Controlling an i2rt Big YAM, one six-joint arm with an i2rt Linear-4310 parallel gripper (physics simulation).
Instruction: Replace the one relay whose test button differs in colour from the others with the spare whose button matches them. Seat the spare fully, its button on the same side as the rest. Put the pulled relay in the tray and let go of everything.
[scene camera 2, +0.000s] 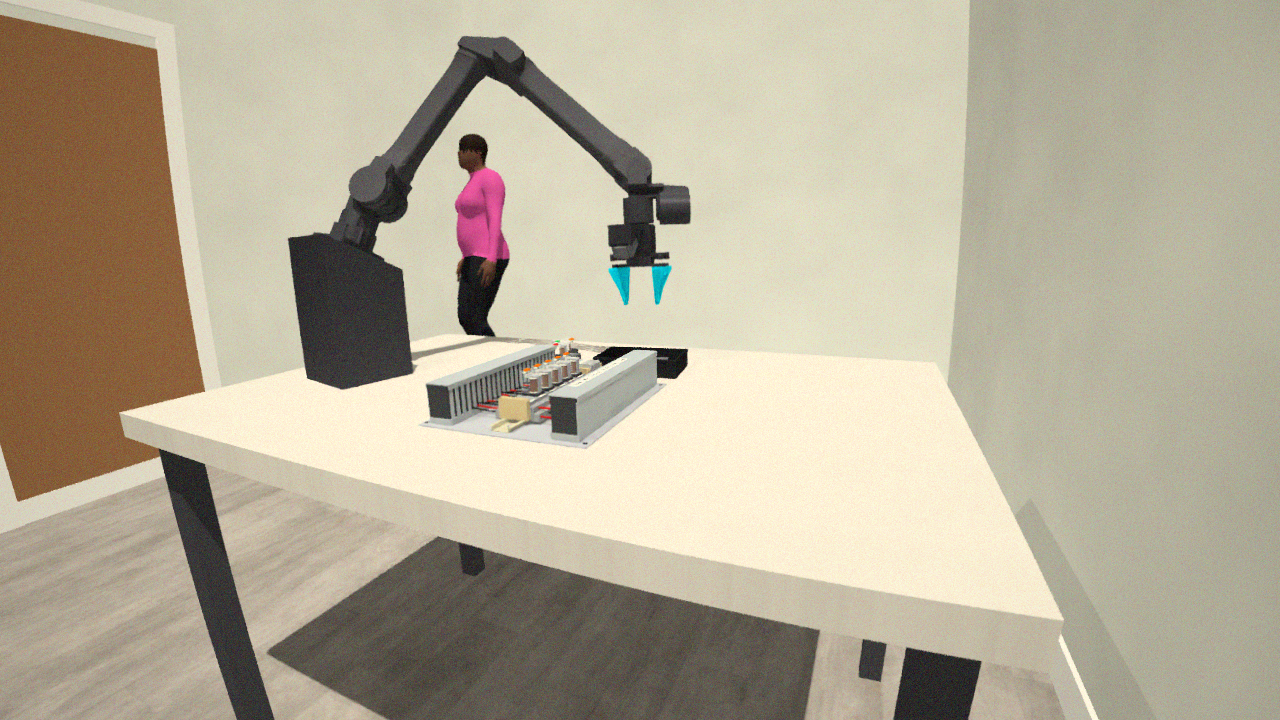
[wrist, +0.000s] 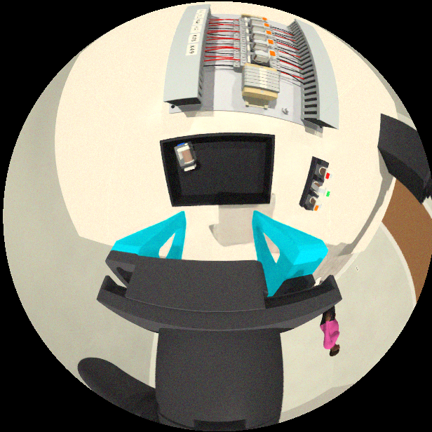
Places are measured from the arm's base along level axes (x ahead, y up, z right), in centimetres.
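Pixels of known places: gripper, fingertip midpoint: (scene camera 2: 641, 304); arm's base, link origin: (scene camera 2: 347, 253).
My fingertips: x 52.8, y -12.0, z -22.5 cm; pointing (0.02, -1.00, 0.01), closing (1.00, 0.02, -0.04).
Observation:
For each thing: its middle in the pictures, then the offset to it from my fingertips. "spot": a spot on its surface instead.
- black tray, surface spot: (scene camera 2: 673, 365) spot: dy -10.3, dx +8.4, dz +6.2 cm
- panel's grey plate, surface spot: (scene camera 2: 465, 431) spot: dy -12.6, dx -9.8, dz +42.7 cm
- beige terminal block, body centre: (scene camera 2: 514, 408) dy -10.3, dx -4.8, dz +37.8 cm
My gripper (scene camera 2: 641, 302) (wrist: 218, 216) is open and empty, high above the table near the black tray (scene camera 2: 673, 365) (wrist: 273, 170). A relay with a blue button (wrist: 186, 156) lies in the tray, in its far left part in the wrist view. A dark spare holder (wrist: 303, 200) stands right of the tray in the wrist view. It bears a relay with a red button (wrist: 322, 171), one with a green button (wrist: 318, 187) and one with an orange button (wrist: 313, 202). Several relays with orange buttons (scene camera 2: 553, 370) (wrist: 260, 38) stand in a row on the panel; any gap in the row is hard to tell.
The panel's grey plate (scene camera 2: 465, 431) (wrist: 220, 102) bears two tall wire ducts (scene camera 2: 611, 385) (wrist: 182, 65), red and black wires and a beige terminal block (scene camera 2: 514, 409) (wrist: 260, 82). The black arm base (scene camera 2: 353, 313) stands at the table's left. A person in pink (scene camera 2: 483, 214) (wrist: 329, 334) is behind the table.

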